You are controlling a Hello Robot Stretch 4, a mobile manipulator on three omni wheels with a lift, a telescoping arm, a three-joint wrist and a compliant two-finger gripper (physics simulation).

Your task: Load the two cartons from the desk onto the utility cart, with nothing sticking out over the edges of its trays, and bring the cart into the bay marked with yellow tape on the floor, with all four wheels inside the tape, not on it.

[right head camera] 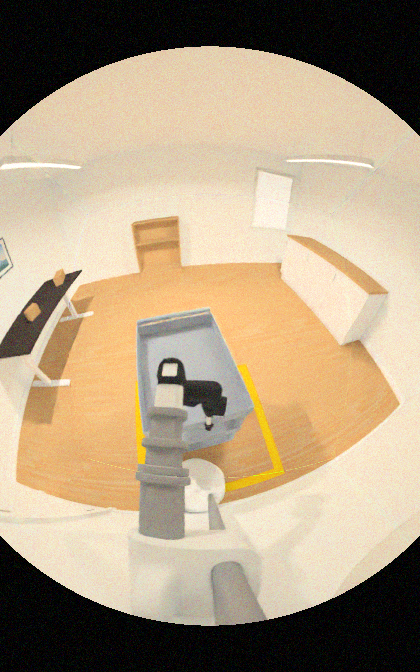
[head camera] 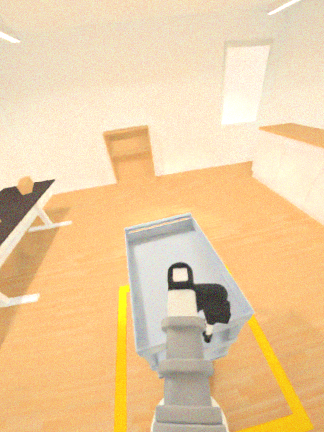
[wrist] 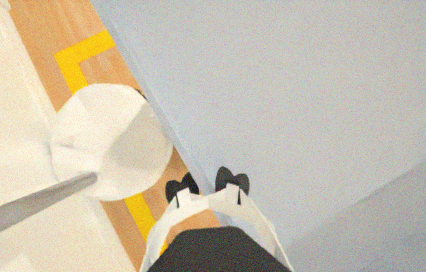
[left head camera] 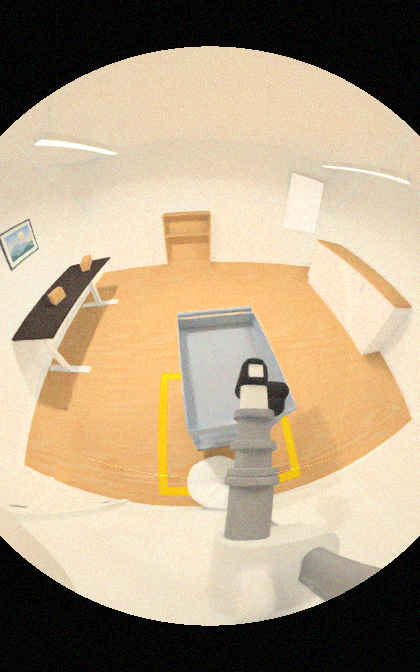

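Seen in the pictures: gripper, fingertip midpoint: (head camera: 206, 331) (wrist: 208, 183); robot's base, origin of the base link: (wrist: 122, 141).
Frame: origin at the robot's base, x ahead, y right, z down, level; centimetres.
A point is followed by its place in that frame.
Observation:
Two brown cartons (left head camera: 86, 263) (left head camera: 56, 296) (right head camera: 59, 277) (right head camera: 32, 312) sit apart on the black-topped desk (head camera: 15, 210) {x 142.3, y -172.7, z -69.2 cm} (left head camera: 37, 320) (right head camera: 20, 340) at the left. The pale blue cart (head camera: 155, 270) {x 59.8, y -13.1, z -76.6 cm} (left head camera: 210, 370) (right head camera: 200, 350) (wrist: 300, 100) {x 42.8, y 2.9, z -76.6 cm} has a bare top tray; its lower tray is mostly hidden. It stands slightly skewed, its near end over the yellow tape bay (head camera: 121, 360) {x 34.2, y -48.3, z 2.7 cm} (left head camera: 163, 435) (right head camera: 267, 430) (wrist: 85, 47) {x -5.7, y -41.6, z 2.7 cm} and its far end beyond it. Its wheels are hidden. My gripper (head camera: 207, 336) {x 30.7, y 8.8, z -78.6 cm} (right head camera: 208, 426) (wrist: 208, 183) {x 30.7, y 8.8, z -78.6 cm} is shut on the rim of the cart's near end, one finger on each side.
My white round base (left head camera: 210, 482) (right head camera: 202, 487) (wrist: 115, 145) {x 3.0, y 1.4, z -18.7 cm} is close to the cart's near end. A pale wall is close behind it. A long white cabinet (head camera: 295, 165) {x 228.6, y 167.2, z -53.2 cm} (left head camera: 345, 300) (right head camera: 325, 295) stands right, a wooden bookshelf (head camera: 126, 131) {x 316.1, y -76.4, z -101.6 cm} (left head camera: 187, 214) at the far wall.

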